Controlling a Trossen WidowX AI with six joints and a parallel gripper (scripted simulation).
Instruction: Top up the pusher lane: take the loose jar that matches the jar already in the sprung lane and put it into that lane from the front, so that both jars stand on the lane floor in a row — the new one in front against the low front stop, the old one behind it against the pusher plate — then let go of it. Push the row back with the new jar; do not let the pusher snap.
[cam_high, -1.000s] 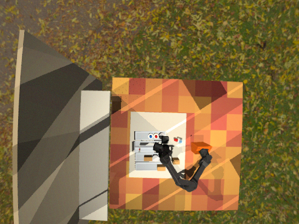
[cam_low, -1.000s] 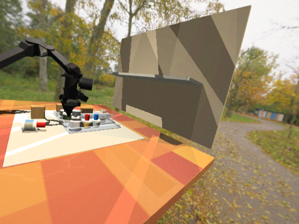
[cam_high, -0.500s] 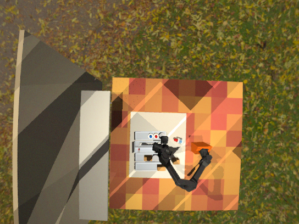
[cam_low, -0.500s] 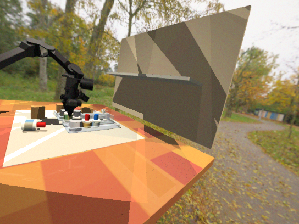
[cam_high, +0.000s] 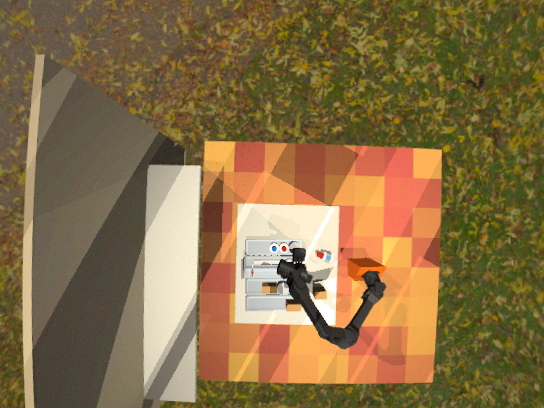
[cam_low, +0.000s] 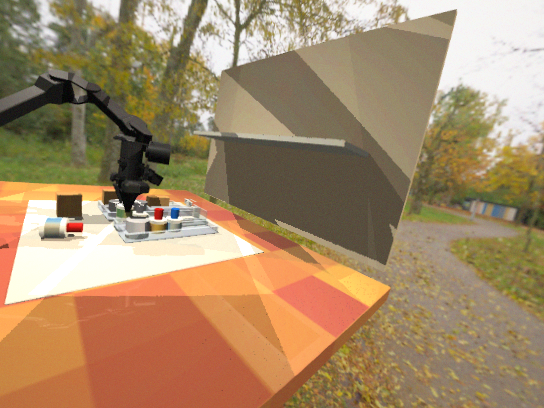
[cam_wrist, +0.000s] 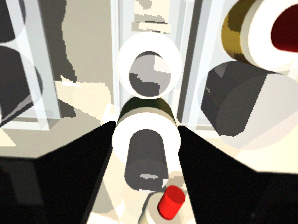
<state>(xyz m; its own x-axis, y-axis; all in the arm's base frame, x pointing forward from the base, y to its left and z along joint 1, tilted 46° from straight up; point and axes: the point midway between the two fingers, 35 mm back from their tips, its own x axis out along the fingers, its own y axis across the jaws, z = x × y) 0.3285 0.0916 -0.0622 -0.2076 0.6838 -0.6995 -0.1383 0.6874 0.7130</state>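
Right now the red-capped jar is 8 cm ahead of my gripper tip, 7 cm to the right of it and 1 cm below it. From my gripper tip the other things lie so: blue-capped jar (13 cm ahead, 6 cm to the right, 1 cm below); pusher plate (14 cm ahead, 5 cm to the left, 1 cm below); grey lane rack (14 cm ahead, 5 cm to the left, 4 cm below).
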